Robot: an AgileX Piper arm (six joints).
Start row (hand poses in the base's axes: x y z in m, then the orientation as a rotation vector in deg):
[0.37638, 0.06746, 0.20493, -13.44, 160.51, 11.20]
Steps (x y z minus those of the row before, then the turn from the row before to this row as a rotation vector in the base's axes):
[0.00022, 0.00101, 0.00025, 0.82, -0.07, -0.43]
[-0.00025, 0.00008, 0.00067, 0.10, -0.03, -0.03]
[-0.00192, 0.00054, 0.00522, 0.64, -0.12, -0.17]
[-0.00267, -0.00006, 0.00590, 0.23, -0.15, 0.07]
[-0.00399, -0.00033, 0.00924, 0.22, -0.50, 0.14]
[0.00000, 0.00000, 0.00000, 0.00, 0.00, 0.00]
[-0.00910, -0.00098, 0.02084, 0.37, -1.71, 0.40]
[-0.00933, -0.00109, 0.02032, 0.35, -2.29, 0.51]
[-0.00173, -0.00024, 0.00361, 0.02, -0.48, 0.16]
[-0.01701, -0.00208, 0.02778, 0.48, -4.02, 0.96]
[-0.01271, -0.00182, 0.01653, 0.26, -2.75, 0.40]
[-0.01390, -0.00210, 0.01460, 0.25, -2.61, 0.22]
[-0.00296, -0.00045, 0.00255, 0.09, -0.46, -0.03]
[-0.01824, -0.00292, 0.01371, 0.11, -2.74, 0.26]
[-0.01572, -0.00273, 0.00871, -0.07, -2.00, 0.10]
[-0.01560, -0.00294, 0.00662, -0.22, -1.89, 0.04]
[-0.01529, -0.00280, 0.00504, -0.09, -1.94, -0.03]
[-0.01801, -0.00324, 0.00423, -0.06, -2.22, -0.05]
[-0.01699, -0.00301, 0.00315, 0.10, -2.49, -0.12]
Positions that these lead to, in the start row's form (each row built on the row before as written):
[0.37660, 0.06847, 0.20518, -12.65, 160.33, 12.23]
[0.37635, 0.06855, 0.20585, -12.59, 160.29, 12.36]
[0.37443, 0.06909, 0.21107, -12.21, 160.07, 13.19]
[0.37176, 0.06903, 0.21697, -12.26, 159.88, 13.50]
[0.36777, 0.06870, 0.22621, -12.43, 159.34, 13.75]
[0.36777, 0.06870, 0.22621, -12.43, 159.34, 13.75]
[0.35867, 0.06772, 0.24705, -13.00, 157.56, 14.06]
[0.34934, 0.06663, 0.26737, -13.74, 155.20, 14.26]
[0.34761, 0.06639, 0.27098, -13.98, 154.71, 14.24]
[0.33060, 0.06431, 0.29876, -15.35, 150.59, 14.41]
[0.31789, 0.06249, 0.31529, -15.94, 147.80, 14.34]
[0.30399, 0.06039, 0.32989, -16.28, 145.16, 14.22]
[0.30103, 0.05994, 0.33244, -16.23, 144.69, 14.23]
[0.28279, 0.05702, 0.34615, -16.66, 141.94, 13.92]
[0.26707, 0.05429, 0.35486, -16.92, 139.97, 13.47]
[0.25147, 0.05135, 0.36148, -17.16, 138.14, 12.84]
[0.23618, 0.04855, 0.36652, -17.25, 136.24, 12.33]
[0.21817, 0.04531, 0.37075, -17.31, 134.06, 11.80]
[0.20118, 0.04230, 0.37390, -17.21, 131.60, 11.37]

